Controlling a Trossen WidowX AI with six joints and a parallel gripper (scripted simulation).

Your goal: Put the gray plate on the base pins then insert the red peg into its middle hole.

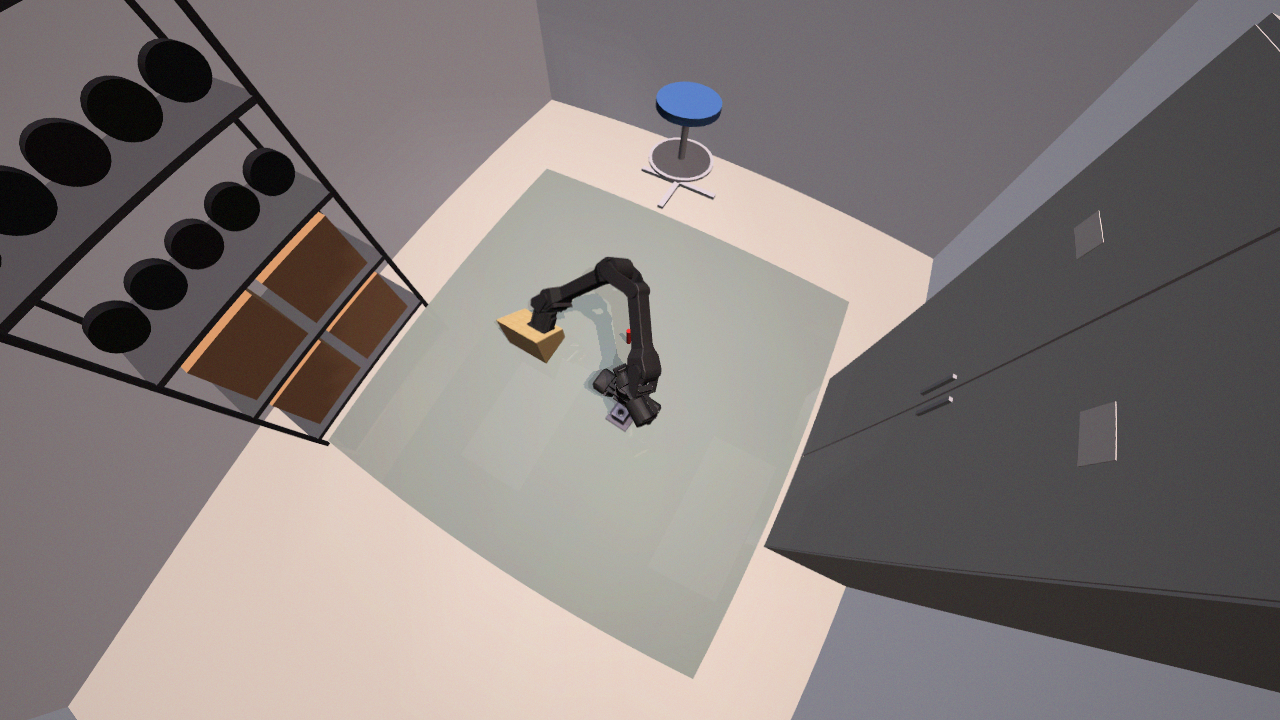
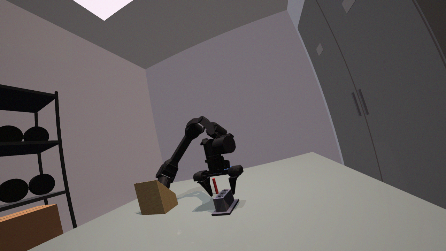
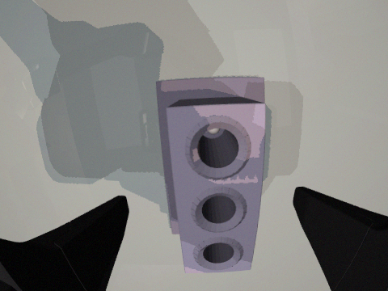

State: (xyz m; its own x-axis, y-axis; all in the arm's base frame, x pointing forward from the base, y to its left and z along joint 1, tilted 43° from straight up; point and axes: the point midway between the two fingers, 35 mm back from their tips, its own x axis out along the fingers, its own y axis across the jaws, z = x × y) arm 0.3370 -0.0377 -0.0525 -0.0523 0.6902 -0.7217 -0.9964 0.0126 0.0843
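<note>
The gray plate is 1 cm below my gripper tip. From my gripper tip the other things lie so: red peg (11 cm behind, 19 cm to the left, 1 cm below).
</note>
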